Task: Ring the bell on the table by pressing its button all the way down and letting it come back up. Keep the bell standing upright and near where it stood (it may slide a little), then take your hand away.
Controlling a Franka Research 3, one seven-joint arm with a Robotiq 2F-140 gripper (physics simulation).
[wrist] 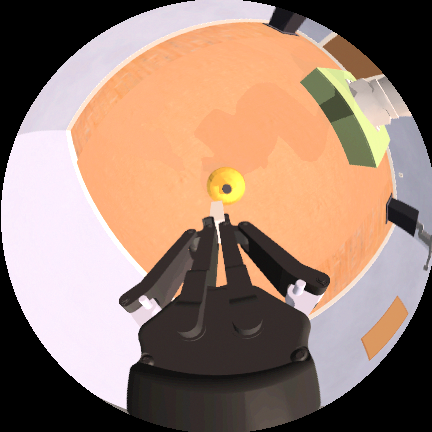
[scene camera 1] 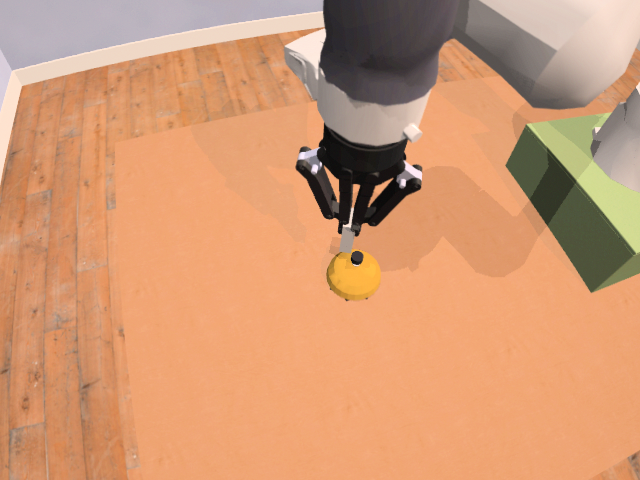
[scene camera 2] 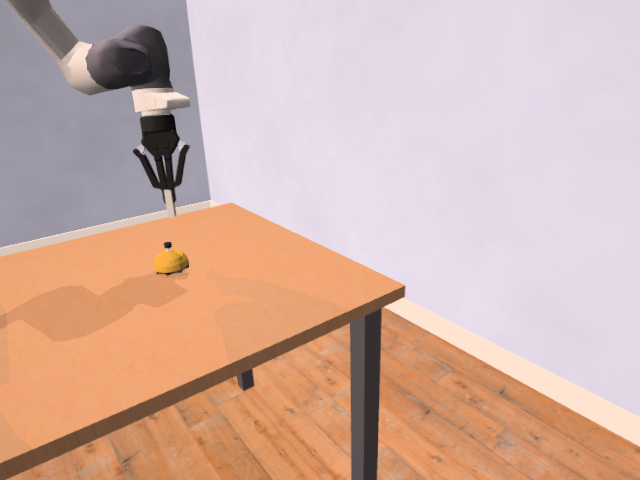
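Note:
A yellow dome-shaped bell [scene camera 1: 353, 279] [scene camera 2: 170, 262] [wrist: 218, 183] stands upright on the orange table top [scene camera 1: 232, 361] [scene camera 2: 289, 268] [wrist: 130, 150]. Its black button [scene camera 1: 356, 257] [scene camera 2: 167, 244] [wrist: 227, 189] stands up on top of the dome, with a short light stem under it in the second scene view. My gripper [scene camera 1: 346, 242] [scene camera 2: 171, 209] [wrist: 217, 209] is shut with nothing between its fingers and points down. Its fingertips hang above the bell, with a clear gap between them and the button in the second scene view.
A green block [scene camera 1: 563, 217] [wrist: 340, 120] lies at the robot's base side, with the pale arm base [scene camera 1: 622, 149] [wrist: 375, 100] on it. Walls [scene camera 2: 413, 129] stand beyond the table, and a dark table leg [scene camera 2: 364, 392] shows below its corner.

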